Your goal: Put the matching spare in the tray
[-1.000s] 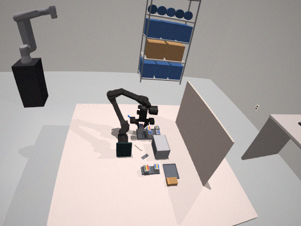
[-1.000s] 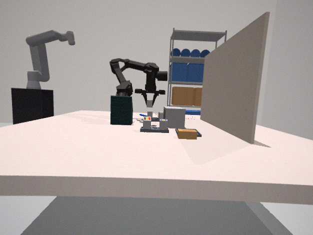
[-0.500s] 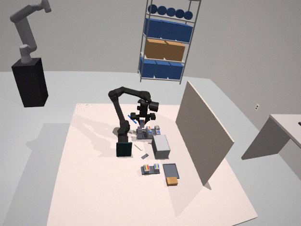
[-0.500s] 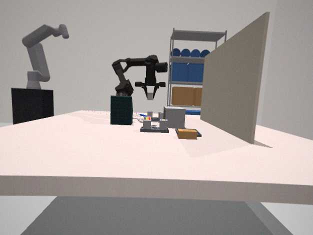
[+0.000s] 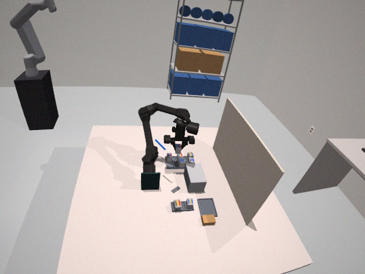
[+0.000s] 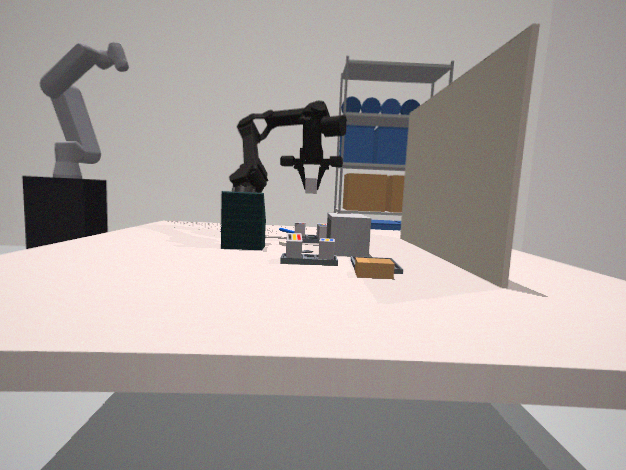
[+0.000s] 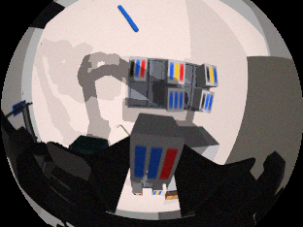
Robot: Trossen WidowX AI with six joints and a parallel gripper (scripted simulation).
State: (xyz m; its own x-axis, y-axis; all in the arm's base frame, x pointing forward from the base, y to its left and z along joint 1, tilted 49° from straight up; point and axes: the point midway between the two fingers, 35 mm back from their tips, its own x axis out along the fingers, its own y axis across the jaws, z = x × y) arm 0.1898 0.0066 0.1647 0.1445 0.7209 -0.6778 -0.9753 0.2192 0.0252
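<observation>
My gripper tip is now 35 cm to the left of the dark tray, 16 cm above it and 11 cm short of it. Also, from my gripper tip: dark flat piece 18 cm to the right, 16 cm below, 4 cm behind; then blue pen 26 cm to the left, 16 cm below, 5 cm behind; then grey mounted unit 14 cm to the right, 11 cm below, 9 cm ahead.
</observation>
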